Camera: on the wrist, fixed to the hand. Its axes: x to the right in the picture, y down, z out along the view.
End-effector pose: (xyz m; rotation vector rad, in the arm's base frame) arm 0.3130 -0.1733 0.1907 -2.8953 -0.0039 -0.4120
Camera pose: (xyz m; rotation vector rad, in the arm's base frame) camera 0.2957 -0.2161 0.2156 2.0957 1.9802 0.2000
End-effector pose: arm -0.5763 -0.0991 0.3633 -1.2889 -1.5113 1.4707
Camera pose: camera -0.5319 -0.0993 0.3355 0.1886 -2.0332 0.3849
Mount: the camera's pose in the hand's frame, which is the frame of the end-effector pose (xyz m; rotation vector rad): -0.0086 0.0359 -0.0372 -0.2362 -0.2379 -1.5408
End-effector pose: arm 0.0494 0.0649 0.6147 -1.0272 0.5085 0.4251
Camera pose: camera 0.0151 0.0475 0.5791 -1.2770 -0.6144 -0.7825
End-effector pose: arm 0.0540 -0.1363 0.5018 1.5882 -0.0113 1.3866
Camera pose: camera 0.0028 -0.1352 0.5131 1.0110 0.7193 -0.0209
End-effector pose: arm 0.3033 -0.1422 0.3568 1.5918 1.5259 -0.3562
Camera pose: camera 0.3211 -0.1155 0.3982 -0.0933 2.1955 -1.0608
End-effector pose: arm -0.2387 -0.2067 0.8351 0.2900 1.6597 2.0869
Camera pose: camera -0.2552 -0.2490 0.8612 -0.6234 0.8549 0.9336
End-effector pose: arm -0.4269 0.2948 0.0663 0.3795 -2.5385 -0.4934
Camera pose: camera -0.4057 0.3200 0.1071 -2.1653 1.7670 1.3086
